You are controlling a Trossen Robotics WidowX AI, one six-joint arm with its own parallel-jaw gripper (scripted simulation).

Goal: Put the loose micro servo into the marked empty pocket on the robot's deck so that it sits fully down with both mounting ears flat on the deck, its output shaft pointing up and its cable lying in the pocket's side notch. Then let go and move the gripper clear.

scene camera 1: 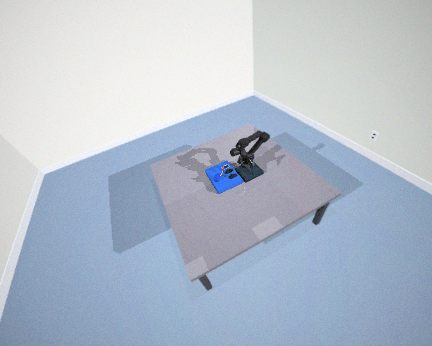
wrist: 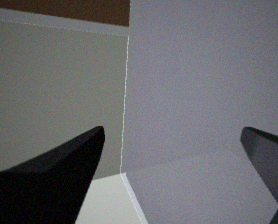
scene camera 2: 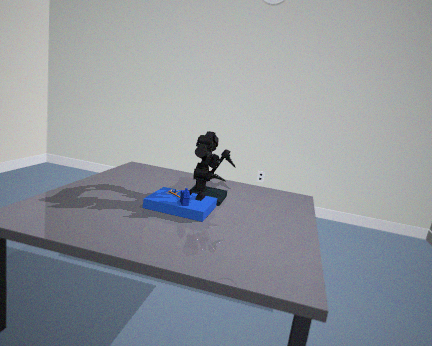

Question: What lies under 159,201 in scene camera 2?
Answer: A blue robot deck.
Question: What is the gripper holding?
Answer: Nothing.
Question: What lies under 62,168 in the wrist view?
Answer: The gripper.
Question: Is the gripper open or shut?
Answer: Open.
